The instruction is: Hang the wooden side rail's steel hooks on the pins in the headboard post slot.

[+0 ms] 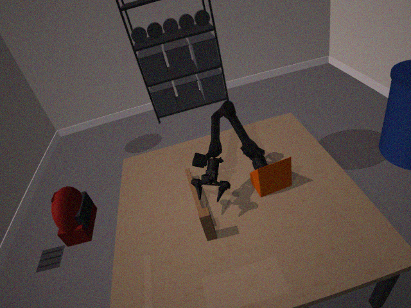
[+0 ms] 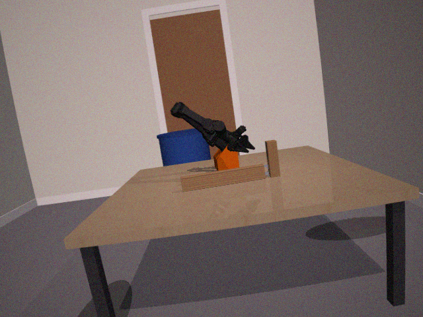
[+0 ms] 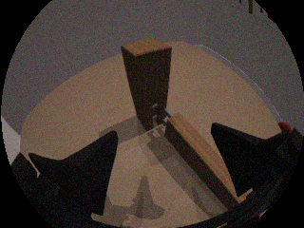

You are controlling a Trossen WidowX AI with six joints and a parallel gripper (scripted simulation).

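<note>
The headboard post lies 4 cm ahead of my gripper tip, 9 cm to the left of it and 6 cm below it.
</note>
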